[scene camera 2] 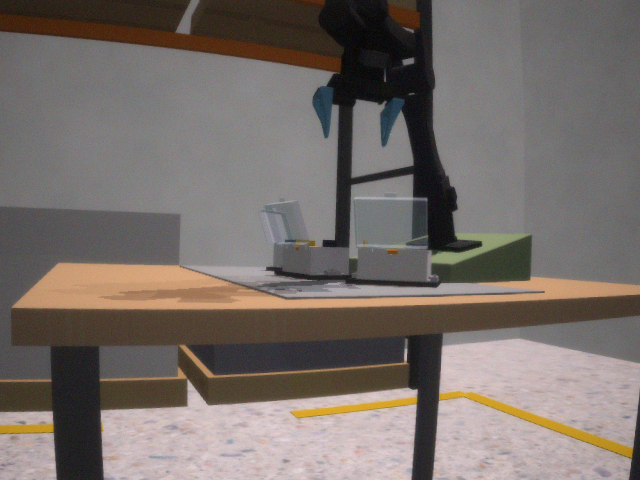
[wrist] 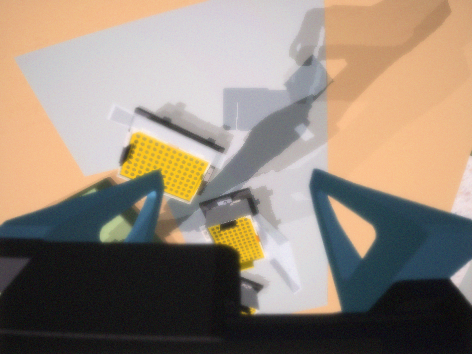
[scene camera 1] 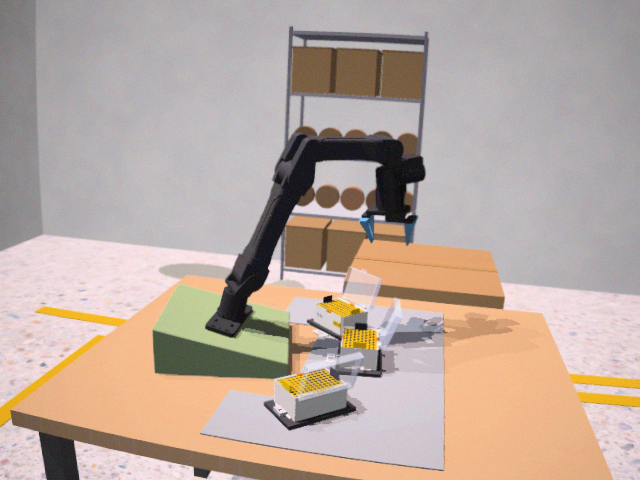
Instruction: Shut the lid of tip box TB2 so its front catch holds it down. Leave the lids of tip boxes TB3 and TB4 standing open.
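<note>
There's a grey mat in the pictures, and you'd see the gripper there too. The wrist view shows the gripper, and so does scene camera 1.
</note>
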